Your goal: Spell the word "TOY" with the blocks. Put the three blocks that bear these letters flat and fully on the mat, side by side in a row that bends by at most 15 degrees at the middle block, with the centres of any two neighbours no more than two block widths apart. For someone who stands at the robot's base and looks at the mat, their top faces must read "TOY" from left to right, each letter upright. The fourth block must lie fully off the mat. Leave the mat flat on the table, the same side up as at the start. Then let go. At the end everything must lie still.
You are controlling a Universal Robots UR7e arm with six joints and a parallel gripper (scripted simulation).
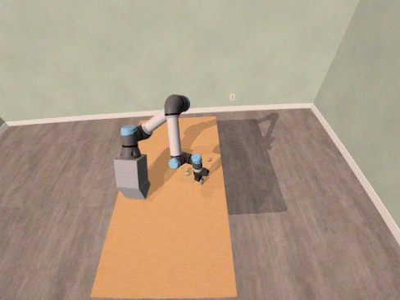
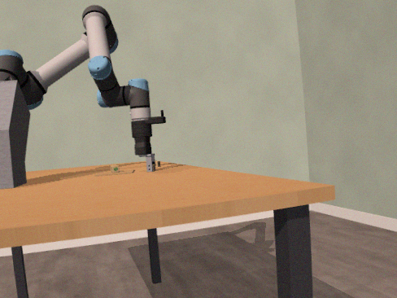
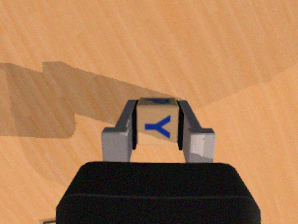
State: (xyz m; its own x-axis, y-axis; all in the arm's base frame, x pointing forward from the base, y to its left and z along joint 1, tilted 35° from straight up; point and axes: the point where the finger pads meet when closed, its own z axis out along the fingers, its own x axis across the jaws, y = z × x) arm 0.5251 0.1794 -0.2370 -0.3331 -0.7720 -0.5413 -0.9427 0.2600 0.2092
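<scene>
The Y block is 1 cm below my hand. Round my hand: O block: 14 cm behind, 6 cm to the left; then T block: 14 cm behind, 11 cm to the left; then tan mat: 14 cm behind, 6 cm to the left, 2 cm below.
</scene>
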